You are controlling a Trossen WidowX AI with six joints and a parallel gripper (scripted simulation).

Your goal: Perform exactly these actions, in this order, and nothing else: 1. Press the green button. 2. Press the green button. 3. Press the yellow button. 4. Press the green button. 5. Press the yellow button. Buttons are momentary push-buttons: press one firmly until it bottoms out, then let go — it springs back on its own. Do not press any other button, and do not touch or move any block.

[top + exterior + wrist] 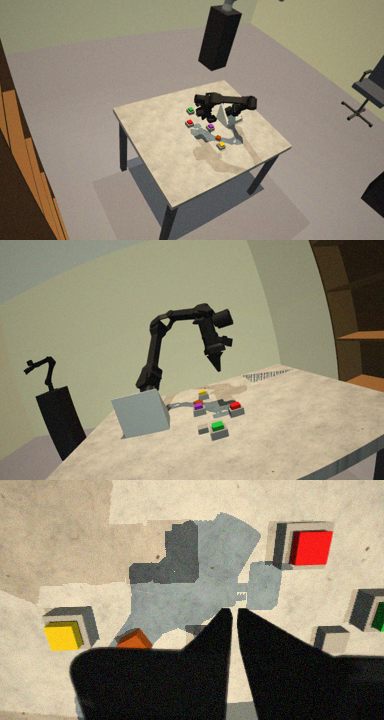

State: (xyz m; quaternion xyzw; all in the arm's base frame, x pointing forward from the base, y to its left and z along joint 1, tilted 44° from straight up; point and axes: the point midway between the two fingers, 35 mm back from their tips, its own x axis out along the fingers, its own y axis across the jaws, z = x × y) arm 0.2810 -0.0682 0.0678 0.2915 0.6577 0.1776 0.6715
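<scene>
My gripper tip is 18 cm to the right of the yellow button, 11 cm above it and 6 cm past it. Also, from my gripper tip: purple button: 11 cm below, 11 cm behind, 1 cm to the left; red button: 11 cm below, 10 cm to the right; orange block: 14 cm below, 11 cm to the left, 10 cm behind.
</scene>
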